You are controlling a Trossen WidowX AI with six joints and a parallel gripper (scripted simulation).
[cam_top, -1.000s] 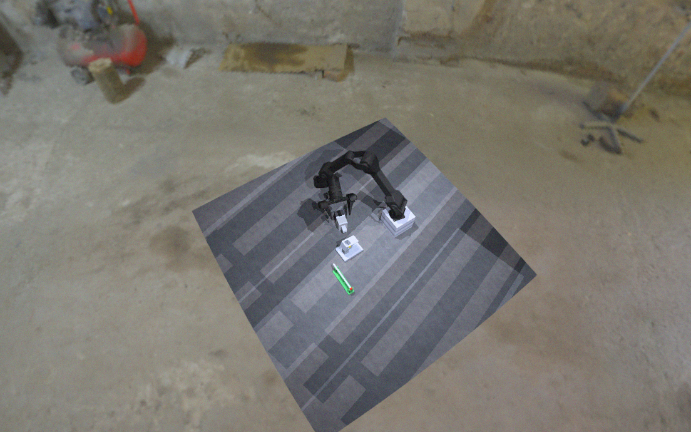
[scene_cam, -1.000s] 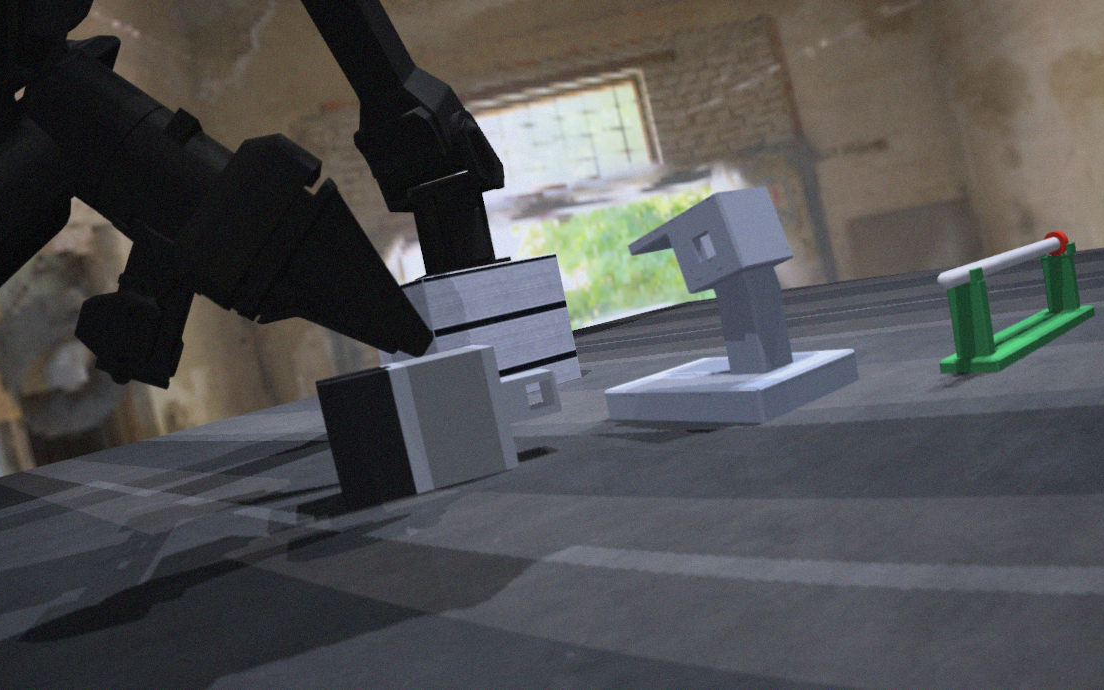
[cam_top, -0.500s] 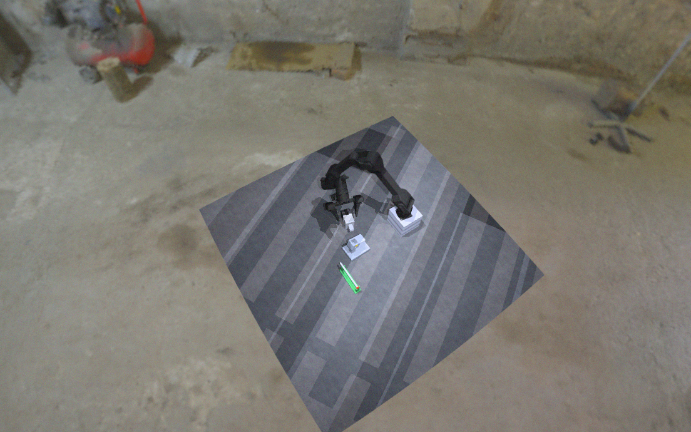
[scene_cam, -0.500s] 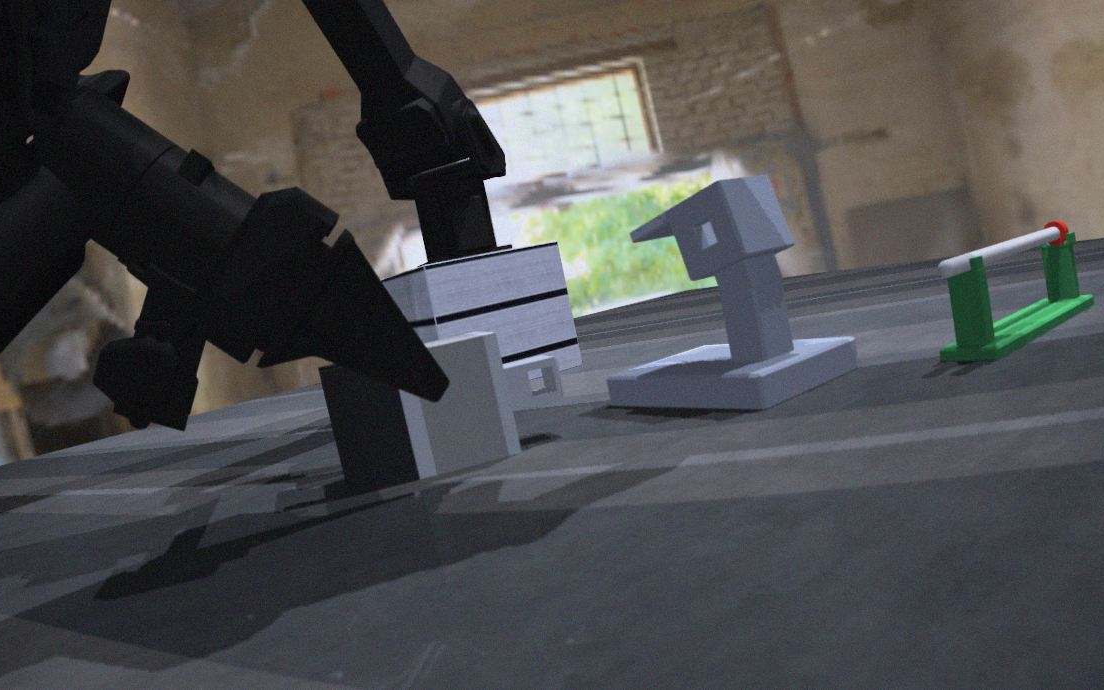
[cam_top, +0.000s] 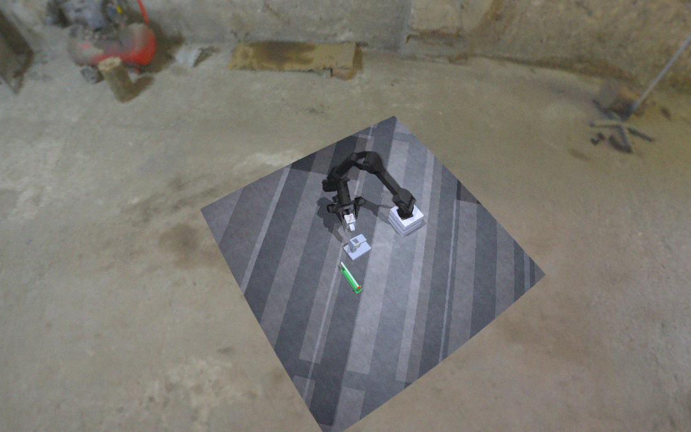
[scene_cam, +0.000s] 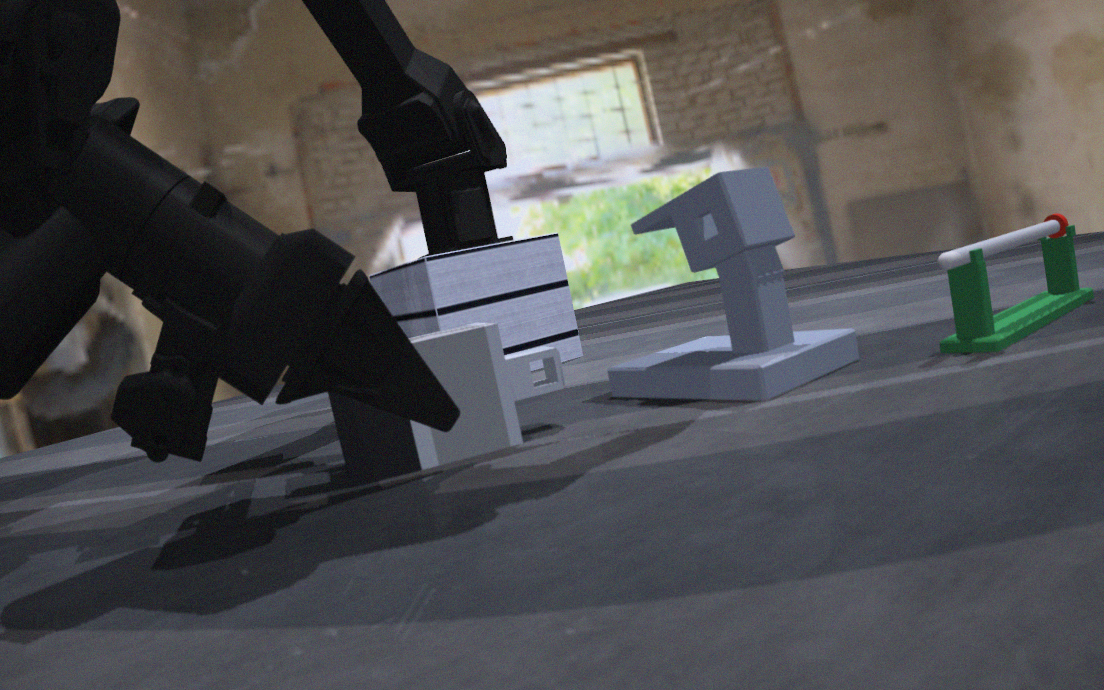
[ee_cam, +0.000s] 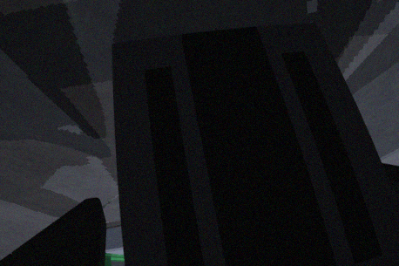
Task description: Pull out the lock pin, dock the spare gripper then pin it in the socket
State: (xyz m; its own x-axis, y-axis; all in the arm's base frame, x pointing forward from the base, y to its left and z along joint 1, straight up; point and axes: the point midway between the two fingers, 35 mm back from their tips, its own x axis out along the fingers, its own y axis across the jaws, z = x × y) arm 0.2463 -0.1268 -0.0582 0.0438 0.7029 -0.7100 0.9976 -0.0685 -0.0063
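The grey mount is 160 mm to the left of my gripper tip, 30 mm ahead of it and 30 mm above it. Round my gripper tip: spare gripper 10 mm to the left, 10 mm above; cradle 290 mm to the left, 110 mm ahead.
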